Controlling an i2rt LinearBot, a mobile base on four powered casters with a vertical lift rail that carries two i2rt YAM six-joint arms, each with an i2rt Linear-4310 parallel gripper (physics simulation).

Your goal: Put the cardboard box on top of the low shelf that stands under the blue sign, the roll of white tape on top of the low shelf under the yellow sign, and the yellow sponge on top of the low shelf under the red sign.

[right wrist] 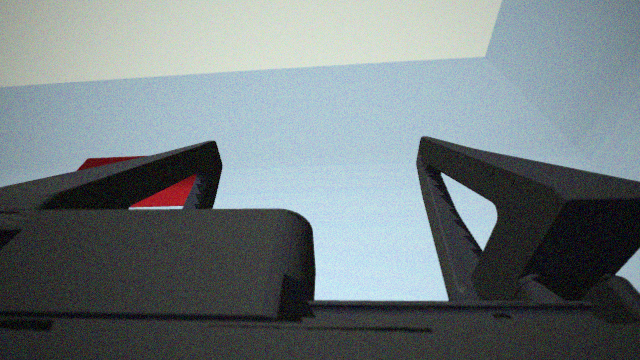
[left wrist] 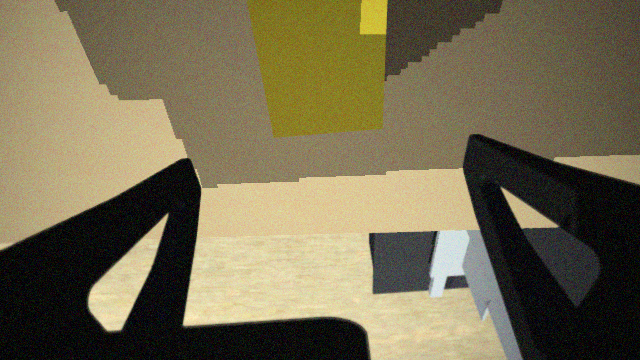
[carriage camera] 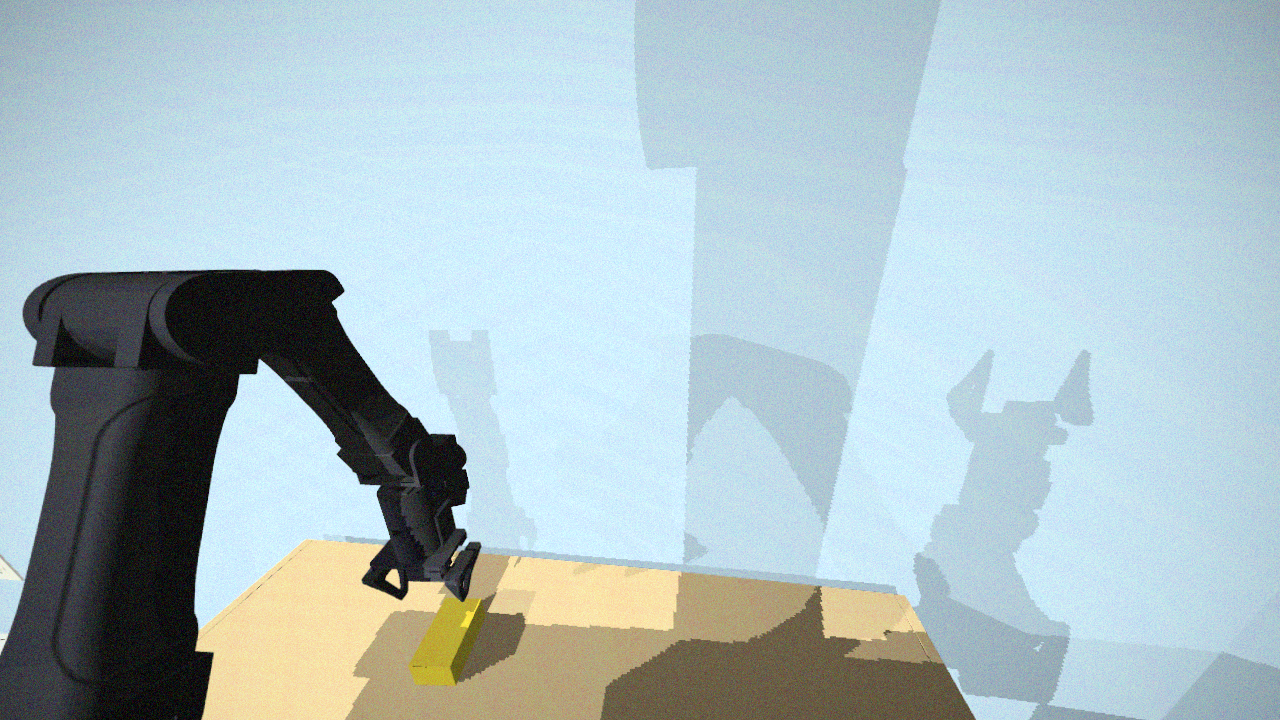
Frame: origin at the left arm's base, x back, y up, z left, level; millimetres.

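Seen in the pictures: left gripper, between the fingertips: point(left wrist: 329, 162) point(carriage camera: 434, 597); right gripper, between the fingertips: point(right wrist: 317, 151).
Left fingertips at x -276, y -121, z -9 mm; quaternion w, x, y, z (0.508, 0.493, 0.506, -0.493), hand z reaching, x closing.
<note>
A point is followed by its place in that frame.
The yellow sponge point(carriage camera: 444, 637) {y -201, x -269, z -10 mm} point(left wrist: 322, 75) {y -201, x -266, z -9 mm} lies on the wooden top of a low shelf point(carriage camera: 268, 617) {y -246, x -321, z 342 mm} point(left wrist: 280, 207) {y -246, x -127, z 36 mm}. My left gripper point(carriage camera: 424, 592) {y -121, x -276, z -9 mm} point(left wrist: 329, 162) {y -121, x -276, z -9 mm} is open and empty. It hangs above the shelf top, behind the sponge in the carriage view and apart from it. My right gripper point(right wrist: 317, 151) {y 436, x -30, z -698 mm} is open and empty, raised in front of the wall. Part of the red sign point(right wrist: 170, 194) {y 830, x -479, z -307 mm} shows behind its finger at the left of the right wrist view. The cardboard box, the roll of white tape and the blue and yellow signs do not show.
A pale blue wall point(carriage camera: 554, 268) {y 329, x -488, z -181 mm} point(right wrist: 320, 110) {y 1209, x -458, z -678 mm} stands behind the shelf and carries shadows of the arms. The left wrist view shows light wooden floor point(left wrist: 280, 270) {y -856, x 842, z 210 mm} past the shelf edge, with a dark and pale grey part point(left wrist: 402, 262) at the lower right.
</note>
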